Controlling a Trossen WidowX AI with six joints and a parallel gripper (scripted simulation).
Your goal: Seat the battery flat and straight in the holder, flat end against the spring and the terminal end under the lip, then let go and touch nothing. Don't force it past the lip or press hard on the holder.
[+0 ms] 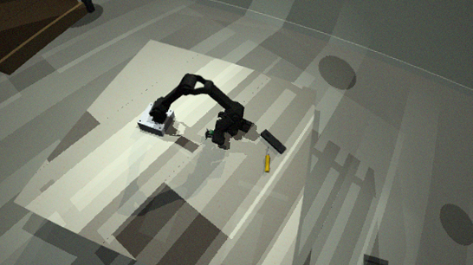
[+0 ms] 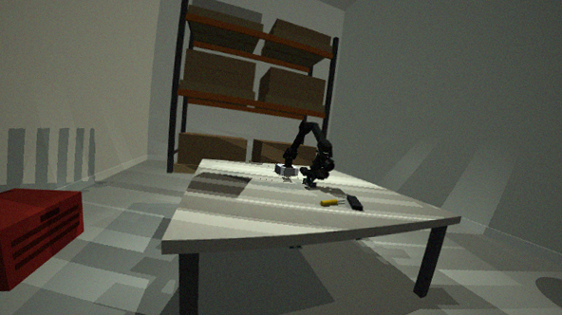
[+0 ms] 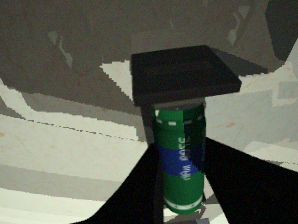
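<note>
Right now the battery is 1 cm above my gripper tip. Also, from my gripper tip: flat black block (33 cm ahead, 6 cm to the left); yellow-handled screwdriver (31 cm ahead, 4 cm to the right, 1 cm below).
</note>
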